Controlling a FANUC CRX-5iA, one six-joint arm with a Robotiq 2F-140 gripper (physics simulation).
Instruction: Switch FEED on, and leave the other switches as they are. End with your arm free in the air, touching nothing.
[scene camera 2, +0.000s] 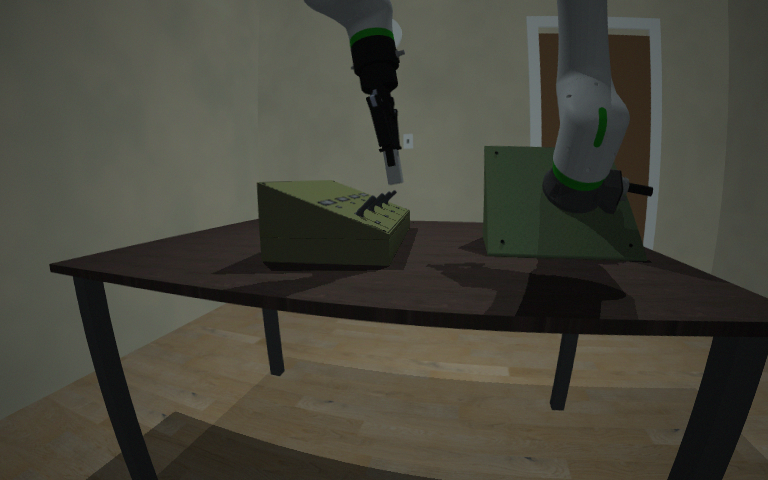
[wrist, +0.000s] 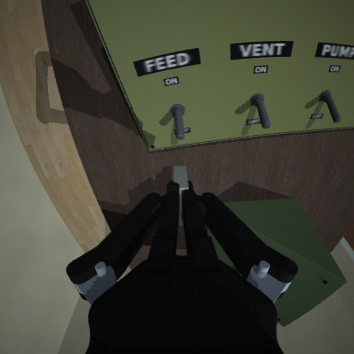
Observation:
I see my gripper and an olive switch box.
My gripper is seen too in the wrist view.

